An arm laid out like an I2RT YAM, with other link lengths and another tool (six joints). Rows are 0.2 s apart.
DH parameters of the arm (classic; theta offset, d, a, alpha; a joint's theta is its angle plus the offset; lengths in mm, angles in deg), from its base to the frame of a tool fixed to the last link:
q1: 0 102.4 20.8 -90
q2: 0 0 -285.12 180
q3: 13.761 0 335.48 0
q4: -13.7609 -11.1 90.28 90
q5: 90 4.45 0 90
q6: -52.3 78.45 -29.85 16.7
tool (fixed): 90 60.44 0 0
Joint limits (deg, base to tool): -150..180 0..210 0..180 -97..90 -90..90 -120..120
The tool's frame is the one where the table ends.
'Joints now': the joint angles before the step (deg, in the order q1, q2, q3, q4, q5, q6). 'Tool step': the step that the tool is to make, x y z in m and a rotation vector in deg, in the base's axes. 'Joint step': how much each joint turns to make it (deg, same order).
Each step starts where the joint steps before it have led.
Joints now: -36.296 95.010 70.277 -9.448 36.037 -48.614
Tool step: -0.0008 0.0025 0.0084 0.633 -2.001 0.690
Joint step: -0.281 -1.400 -0.114 -0.664 -1.752 1.062
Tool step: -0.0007 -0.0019 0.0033 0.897 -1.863 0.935
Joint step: -0.817 -0.646 -0.116 0.045 -2.473 0.686
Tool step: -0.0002 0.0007 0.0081 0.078 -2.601 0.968
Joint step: -0.488 -1.427 -0.680 0.895 -2.111 0.724
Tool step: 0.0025 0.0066 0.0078 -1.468 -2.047 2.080
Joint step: 0.432 -2.092 -2.120 2.958 -1.474 -0.850
